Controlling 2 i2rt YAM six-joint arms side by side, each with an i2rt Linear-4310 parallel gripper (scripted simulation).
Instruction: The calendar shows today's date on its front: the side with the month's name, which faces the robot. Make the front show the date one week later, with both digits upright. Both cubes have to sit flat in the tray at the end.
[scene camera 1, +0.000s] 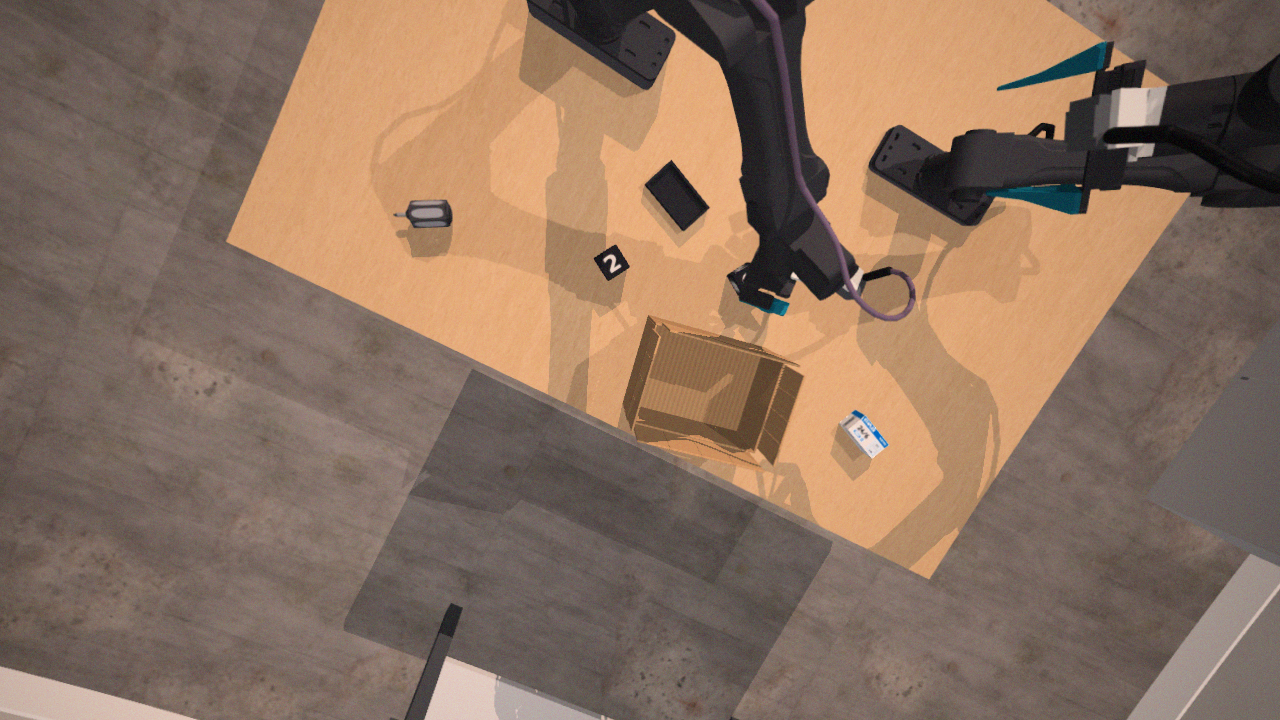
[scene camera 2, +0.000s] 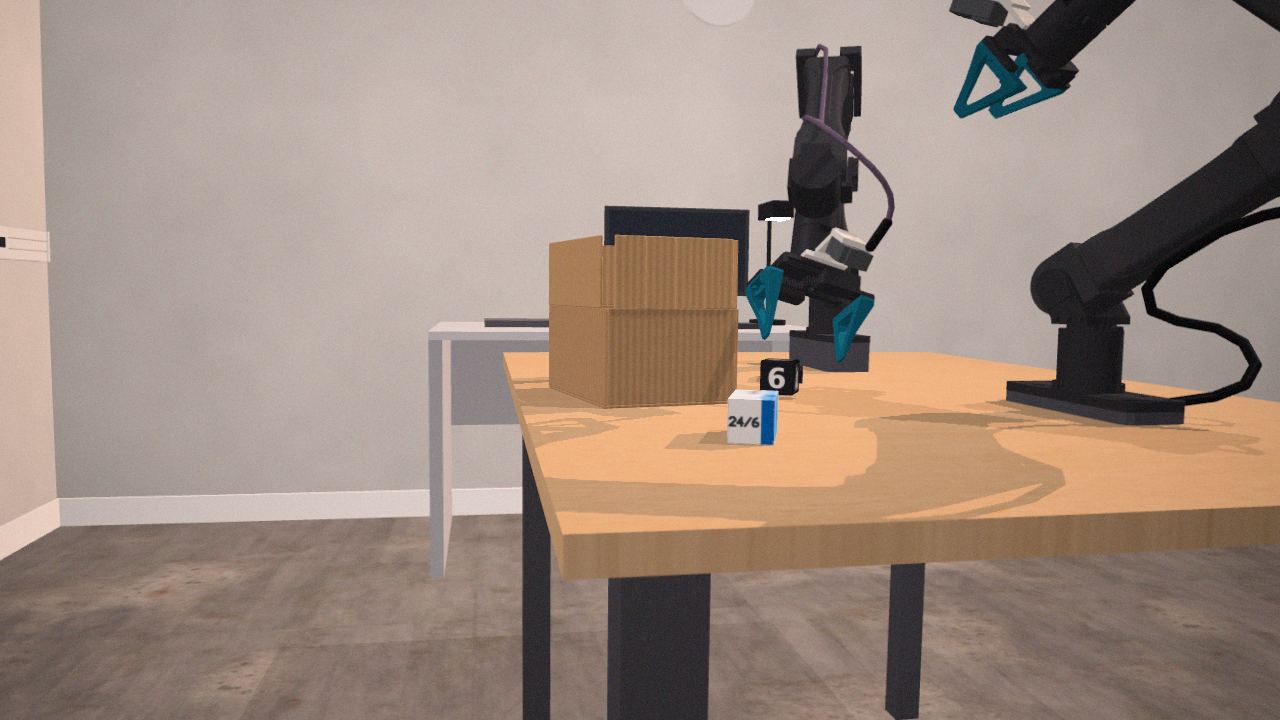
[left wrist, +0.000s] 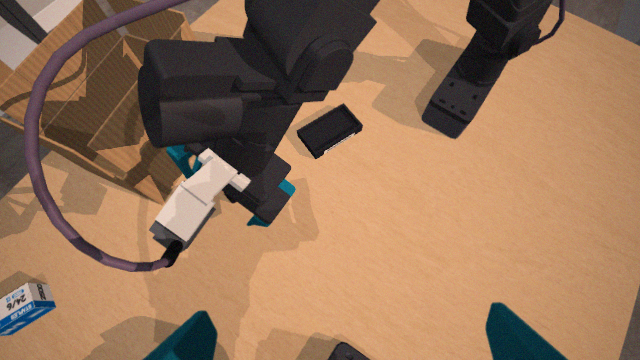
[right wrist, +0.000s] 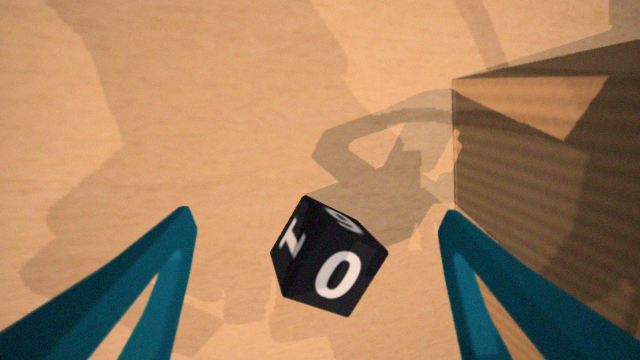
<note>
I see my left gripper (scene camera 1: 991, 142), my right gripper (scene camera 2: 803, 349), a staples box (scene camera 2: 752, 416), a cardboard box (scene camera 2: 656, 327), a black cube (scene camera 2: 782, 375), a black calendar tray (scene camera 1: 669, 186) and a screwdriver (scene camera 1: 421, 213).
The staples box also shows in scene camera 1 (scene camera 1: 859, 428). The cardboard box shows as well in scene camera 1 (scene camera 1: 681, 382), in the left wrist view (left wrist: 122, 140) and in the right wrist view (right wrist: 538, 148). The black calendar tray is seen too in the left wrist view (left wrist: 320, 136). The right wrist view misses the staples box: it is out of frame. The right wrist view misses the black calendar tray: it is out of frame.
</note>
